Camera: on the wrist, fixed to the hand. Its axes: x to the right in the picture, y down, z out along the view.
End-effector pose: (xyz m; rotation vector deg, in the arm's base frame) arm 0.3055 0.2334 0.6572 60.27 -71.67 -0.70
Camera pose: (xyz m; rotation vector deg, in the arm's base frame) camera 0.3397 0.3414 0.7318 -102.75 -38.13 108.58
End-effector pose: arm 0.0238 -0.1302 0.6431 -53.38 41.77 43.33
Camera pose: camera -0.0656 -0.1801 0.5543 -14.39 -76.33 -89.84
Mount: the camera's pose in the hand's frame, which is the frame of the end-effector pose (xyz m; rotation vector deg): 0.0121 0.0911 -0.0997 29.21 -49.34 -168.00
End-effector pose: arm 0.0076 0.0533 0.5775 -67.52 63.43 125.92
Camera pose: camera -0.0090 -0.0813 0.5761 -15.50 -37.39 -14.65
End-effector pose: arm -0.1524 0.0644 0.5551 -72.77 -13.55 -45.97
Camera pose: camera -0.1108 -0.0248 0.4618 -16.59 125.19 79.92
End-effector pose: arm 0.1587 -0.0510 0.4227 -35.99 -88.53 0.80
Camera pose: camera 0.2858 -0.0059 0.4086 -126.15 77.57 74.36
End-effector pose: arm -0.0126 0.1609 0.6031 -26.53 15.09 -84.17
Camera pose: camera 0.0253 0.1384 0.4749 25.02 68.14 88.07
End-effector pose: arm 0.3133 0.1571 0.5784 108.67 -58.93 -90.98
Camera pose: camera 0.3875 0.0801 0.6618 -30.70 -60.58 44.87
